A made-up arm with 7 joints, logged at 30 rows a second.
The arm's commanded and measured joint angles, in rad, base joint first. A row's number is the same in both.
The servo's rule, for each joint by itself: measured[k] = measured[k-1] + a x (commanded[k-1-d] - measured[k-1]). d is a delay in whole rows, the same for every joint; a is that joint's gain. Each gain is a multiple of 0.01, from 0.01 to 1. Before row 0 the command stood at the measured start. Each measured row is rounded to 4 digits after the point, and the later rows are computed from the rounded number. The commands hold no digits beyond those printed.
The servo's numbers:
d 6
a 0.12 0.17 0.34 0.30 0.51 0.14 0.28
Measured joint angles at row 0:
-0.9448 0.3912 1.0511 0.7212 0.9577 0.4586 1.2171
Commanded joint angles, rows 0 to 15:
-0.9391 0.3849 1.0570 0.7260 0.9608 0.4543 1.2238
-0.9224 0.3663 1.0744 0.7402 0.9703 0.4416 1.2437
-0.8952 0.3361 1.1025 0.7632 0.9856 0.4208 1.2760
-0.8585 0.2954 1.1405 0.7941 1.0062 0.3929 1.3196
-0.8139 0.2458 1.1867 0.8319 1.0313 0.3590 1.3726
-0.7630 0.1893 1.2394 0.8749 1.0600 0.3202 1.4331
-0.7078 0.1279 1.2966 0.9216 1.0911 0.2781 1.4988
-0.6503 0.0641 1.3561 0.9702 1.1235 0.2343 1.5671
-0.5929 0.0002 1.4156 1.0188 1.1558 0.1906 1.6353
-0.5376 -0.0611 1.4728 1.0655 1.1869 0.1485 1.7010
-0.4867 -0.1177 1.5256 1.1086 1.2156 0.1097 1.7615
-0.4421 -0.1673 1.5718 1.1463 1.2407 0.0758 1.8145
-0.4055 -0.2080 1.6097 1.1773 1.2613 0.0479 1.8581
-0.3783 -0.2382 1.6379 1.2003 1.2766 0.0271 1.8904
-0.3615 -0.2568 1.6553 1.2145 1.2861 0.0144 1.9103
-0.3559 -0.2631 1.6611 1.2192 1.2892 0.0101 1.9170
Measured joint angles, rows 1 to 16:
-0.9448 0.3912 1.0511 0.7212 0.9577 0.4586 1.2171
-0.9448 0.3912 1.0511 0.7212 0.9577 0.4586 1.2171
-0.9448 0.3912 1.0511 0.7212 0.9577 0.4586 1.2171
-0.9448 0.3912 1.0511 0.7212 0.9577 0.4586 1.2171
-0.9448 0.3912 1.0511 0.7212 0.9577 0.4586 1.2171
-0.9448 0.3912 1.0511 0.7212 0.9577 0.4586 1.2171
-0.9441 0.3901 1.0531 0.7226 0.9593 0.4580 1.2190
-0.9415 0.3861 1.0603 0.7279 0.9649 0.4557 1.2259
-0.9359 0.3776 1.0746 0.7385 0.9755 0.4508 1.2399
-0.9266 0.3636 1.0970 0.7552 0.9912 0.4427 1.2622
-0.9131 0.3436 1.1275 0.7782 1.0117 0.4310 1.2931
-0.8951 0.3174 1.1655 0.8072 1.0363 0.4155 1.3323
-0.8726 0.2852 1.2101 0.8415 1.0642 0.3963 1.3789
-0.8459 0.2476 1.2597 0.8801 1.0944 0.3736 1.4316
-0.8155 0.2055 1.3127 0.9217 1.1257 0.3480 1.4886
-0.7822 0.1602 1.3671 0.9648 1.1569 0.3201 1.5481

